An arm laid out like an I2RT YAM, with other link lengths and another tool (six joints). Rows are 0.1 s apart.
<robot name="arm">
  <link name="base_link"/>
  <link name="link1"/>
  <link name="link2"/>
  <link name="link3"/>
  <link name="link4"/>
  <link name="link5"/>
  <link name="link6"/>
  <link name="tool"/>
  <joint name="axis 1" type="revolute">
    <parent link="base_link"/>
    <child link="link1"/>
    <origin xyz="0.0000 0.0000 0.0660"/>
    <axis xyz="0 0 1"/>
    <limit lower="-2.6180" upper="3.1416"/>
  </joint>
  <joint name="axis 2" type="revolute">
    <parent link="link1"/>
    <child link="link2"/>
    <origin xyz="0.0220 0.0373 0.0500"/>
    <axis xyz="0 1 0"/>
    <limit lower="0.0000" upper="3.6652"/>
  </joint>
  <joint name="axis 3" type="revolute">
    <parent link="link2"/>
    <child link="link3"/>
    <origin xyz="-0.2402 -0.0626 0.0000"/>
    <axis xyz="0 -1 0"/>
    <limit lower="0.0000" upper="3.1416"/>
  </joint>
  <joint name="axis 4" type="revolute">
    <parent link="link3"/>
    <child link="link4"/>
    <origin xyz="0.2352 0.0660 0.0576"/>
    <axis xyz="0 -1 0"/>
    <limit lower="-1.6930" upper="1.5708"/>
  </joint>
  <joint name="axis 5" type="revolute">
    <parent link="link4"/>
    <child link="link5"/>
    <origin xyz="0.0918 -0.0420 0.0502"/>
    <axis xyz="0 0 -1"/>
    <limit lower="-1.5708" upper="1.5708"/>
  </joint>
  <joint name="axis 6" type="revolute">
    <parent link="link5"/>
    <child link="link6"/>
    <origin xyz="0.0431 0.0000 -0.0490"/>
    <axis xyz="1 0 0"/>
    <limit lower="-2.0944" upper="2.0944"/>
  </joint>
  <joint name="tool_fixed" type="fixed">
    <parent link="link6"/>
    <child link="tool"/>
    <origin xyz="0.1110 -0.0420 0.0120" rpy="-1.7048 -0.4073 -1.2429"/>
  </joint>
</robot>
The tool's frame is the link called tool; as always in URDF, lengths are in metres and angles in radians.
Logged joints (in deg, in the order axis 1, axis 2, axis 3, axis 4, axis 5, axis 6), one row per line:
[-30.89, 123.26, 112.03, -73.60, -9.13, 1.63]
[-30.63, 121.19, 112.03, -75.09, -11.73, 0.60]
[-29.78, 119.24, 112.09, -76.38, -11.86, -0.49]
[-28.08, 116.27, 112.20, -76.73, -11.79, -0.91]
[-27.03, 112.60, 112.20, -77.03, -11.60, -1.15]
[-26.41, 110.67, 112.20, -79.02, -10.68, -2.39]
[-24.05, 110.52, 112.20, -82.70, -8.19, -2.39]
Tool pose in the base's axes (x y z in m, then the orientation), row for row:
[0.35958, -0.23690, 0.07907, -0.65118, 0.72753, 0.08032, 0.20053]
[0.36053, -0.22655, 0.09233, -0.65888, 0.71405, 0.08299, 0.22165]
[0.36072, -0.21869, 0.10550, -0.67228, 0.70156, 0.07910, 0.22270]
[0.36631, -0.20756, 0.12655, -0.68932, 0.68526, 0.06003, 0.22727]
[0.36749, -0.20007, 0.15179, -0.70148, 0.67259, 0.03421, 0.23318]
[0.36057, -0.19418, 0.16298, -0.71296, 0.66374, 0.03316, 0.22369]
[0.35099, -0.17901, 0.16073, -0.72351, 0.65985, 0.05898, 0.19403]
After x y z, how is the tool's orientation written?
As a quaternion, x y z w.
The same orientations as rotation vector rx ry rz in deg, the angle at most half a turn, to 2 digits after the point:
[-104.26, 116.49, 12.86]
[-104.32, 113.05, 13.14]
[-106.38, 111.01, 12.52]
[-108.81, 108.17, 9.48]
[-110.39, 105.85, 5.38]
[-112.76, 104.97, 5.24]
[-116.25, 106.02, 9.48]

